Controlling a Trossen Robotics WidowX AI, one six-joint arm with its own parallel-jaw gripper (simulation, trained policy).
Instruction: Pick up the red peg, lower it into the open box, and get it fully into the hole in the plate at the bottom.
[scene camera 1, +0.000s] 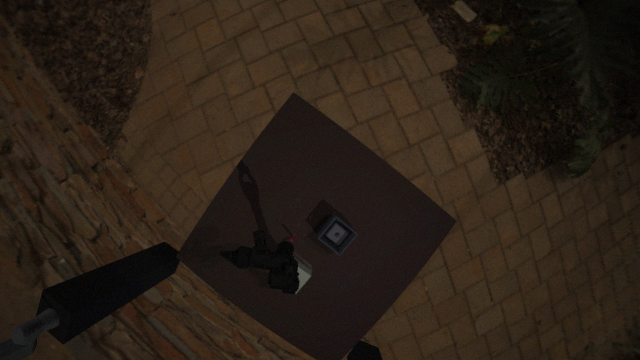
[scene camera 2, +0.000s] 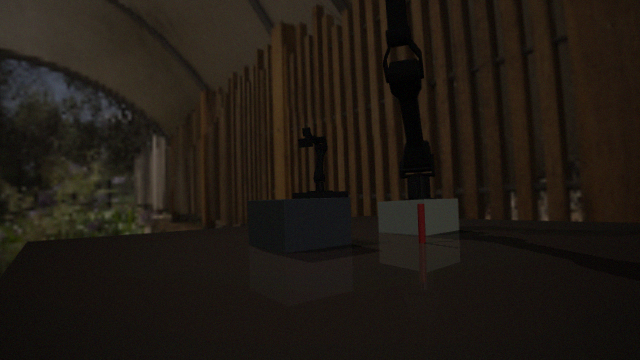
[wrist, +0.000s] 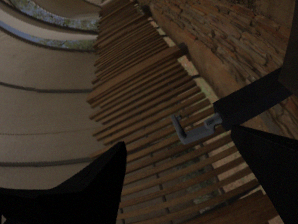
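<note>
You can see the gripper (scene camera 1: 224, 253) here, and the wrist view has the gripper (wrist: 179, 139) too.
</note>
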